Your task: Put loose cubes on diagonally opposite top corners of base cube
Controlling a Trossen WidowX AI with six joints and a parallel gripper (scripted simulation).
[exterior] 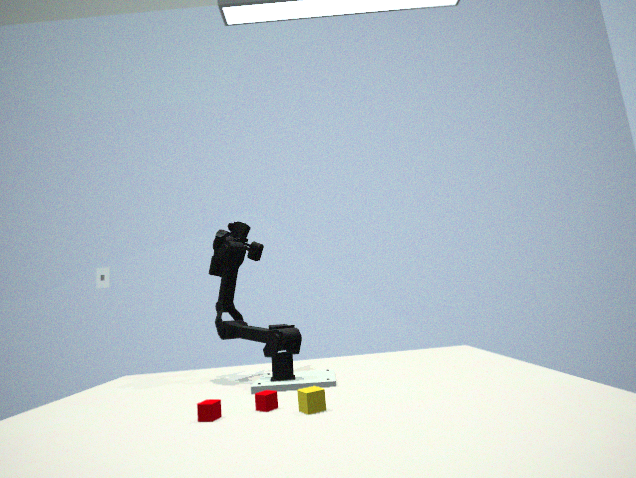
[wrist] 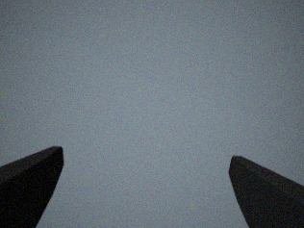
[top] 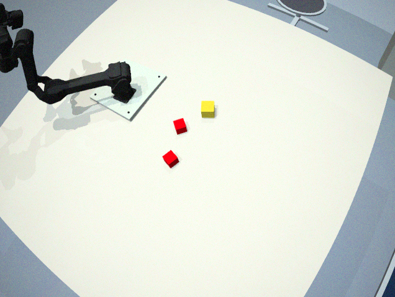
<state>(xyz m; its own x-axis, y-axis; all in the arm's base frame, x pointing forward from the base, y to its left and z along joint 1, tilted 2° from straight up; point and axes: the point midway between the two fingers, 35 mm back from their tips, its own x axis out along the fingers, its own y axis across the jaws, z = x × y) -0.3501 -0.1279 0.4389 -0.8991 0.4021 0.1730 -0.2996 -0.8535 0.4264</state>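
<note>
Right now my gripper tip is 690 mm short of the yellow base cube, 430 mm above it and 160 mm to the right of it.
</note>
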